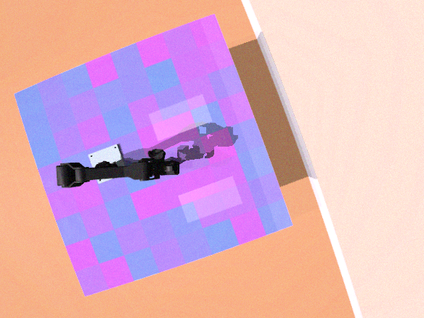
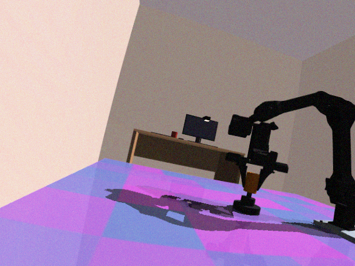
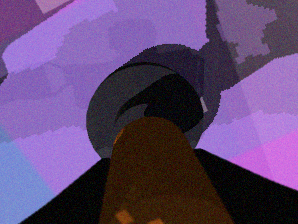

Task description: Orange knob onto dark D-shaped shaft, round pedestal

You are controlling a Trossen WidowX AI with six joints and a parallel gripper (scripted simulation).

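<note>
My gripper tip is now 2 cm below the orange knob. Round my gripper tip: round pedestal 4 cm below.
</note>
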